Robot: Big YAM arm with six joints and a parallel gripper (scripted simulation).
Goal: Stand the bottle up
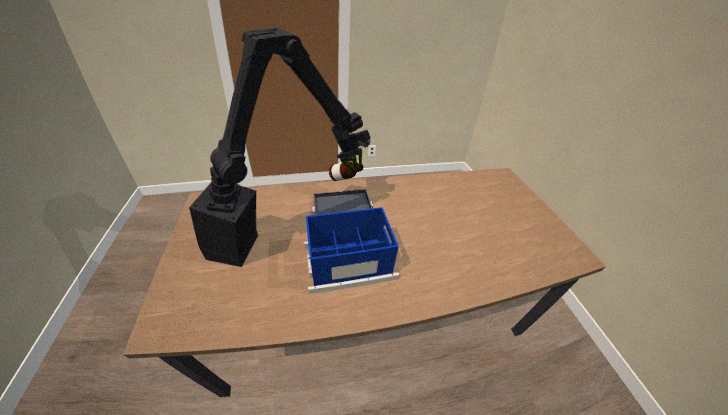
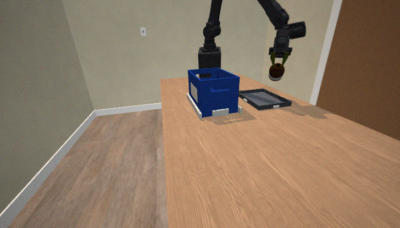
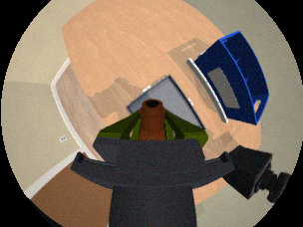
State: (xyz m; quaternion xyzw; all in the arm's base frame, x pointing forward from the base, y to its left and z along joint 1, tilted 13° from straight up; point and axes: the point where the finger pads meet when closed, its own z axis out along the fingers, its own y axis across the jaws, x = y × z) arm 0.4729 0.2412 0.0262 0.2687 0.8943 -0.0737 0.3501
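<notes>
Right now my hand is 40 mm past the brown bottle, 30 mm to the right of it and 20 mm above it. The rest, counted from my hand: dark grey tray: 60 mm behind, 30 mm to the right, 180 mm below; then blue crate: 60 mm behind, 330 mm to the right, 110 mm below.
</notes>
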